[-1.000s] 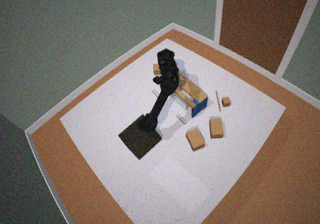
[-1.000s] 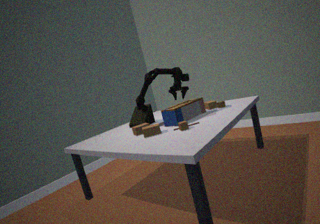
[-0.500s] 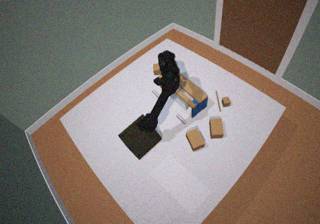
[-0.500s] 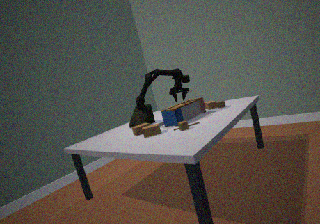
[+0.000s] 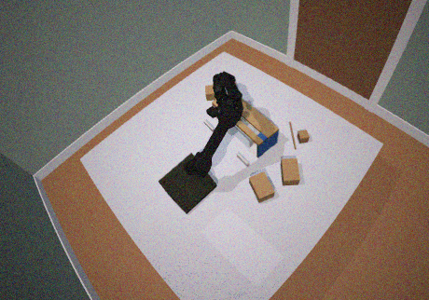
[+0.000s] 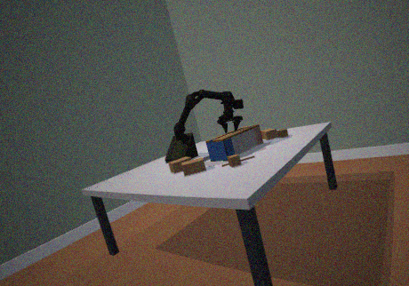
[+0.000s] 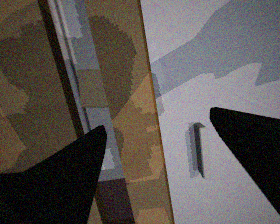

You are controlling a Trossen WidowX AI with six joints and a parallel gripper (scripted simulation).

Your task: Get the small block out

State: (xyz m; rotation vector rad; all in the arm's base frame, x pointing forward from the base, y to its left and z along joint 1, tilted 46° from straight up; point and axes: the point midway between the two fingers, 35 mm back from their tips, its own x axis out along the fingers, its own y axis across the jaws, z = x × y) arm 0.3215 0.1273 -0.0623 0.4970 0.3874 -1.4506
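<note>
Now: gripper tip 40 mm short of the small tan block, 30 mm to the left of it and 40 mm above it. Also, from my gripper tip: thin stick: 230 mm ahead, 280 mm to the right, 120 mm below.
</note>
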